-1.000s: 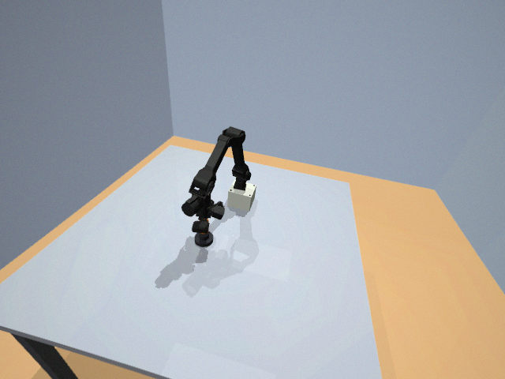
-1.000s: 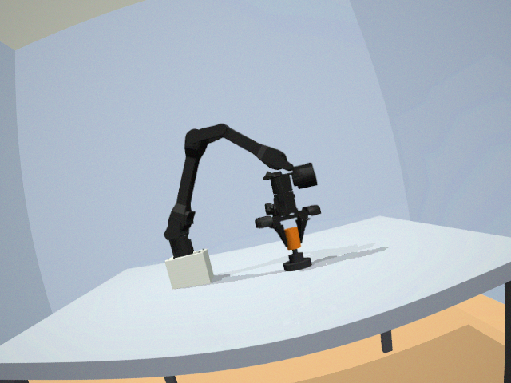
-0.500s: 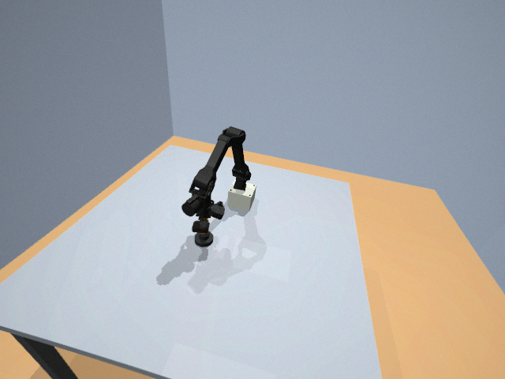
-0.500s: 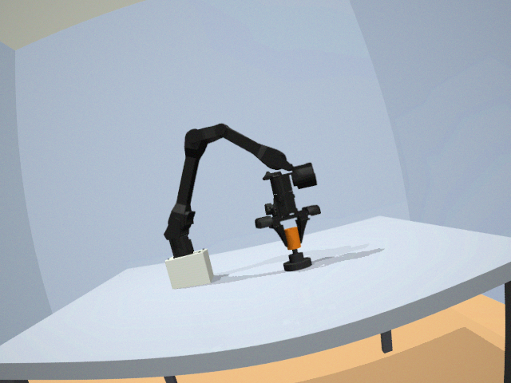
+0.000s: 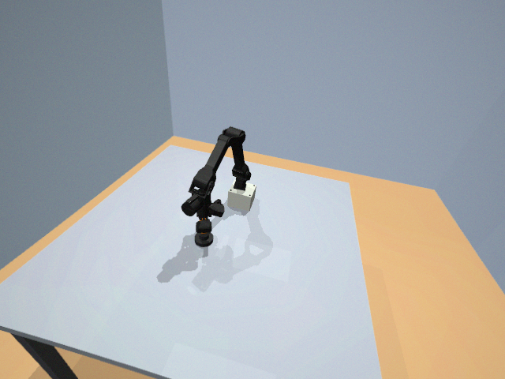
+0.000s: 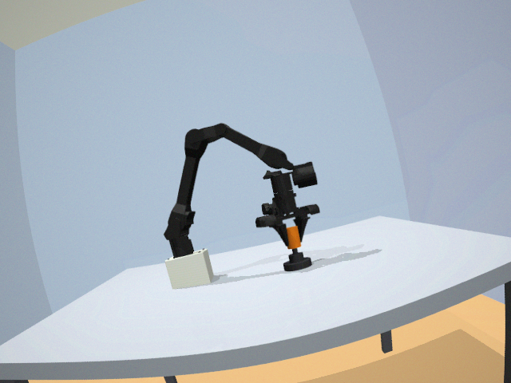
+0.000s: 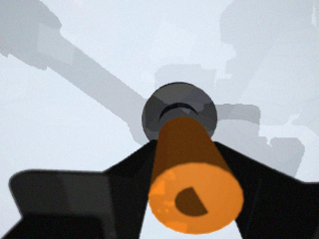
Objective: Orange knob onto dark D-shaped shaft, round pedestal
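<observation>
Right now my gripper tip is 2 cm below the orange knob. From my gripper tip the other things lie so: dark round pedestal 4 cm below.
</observation>
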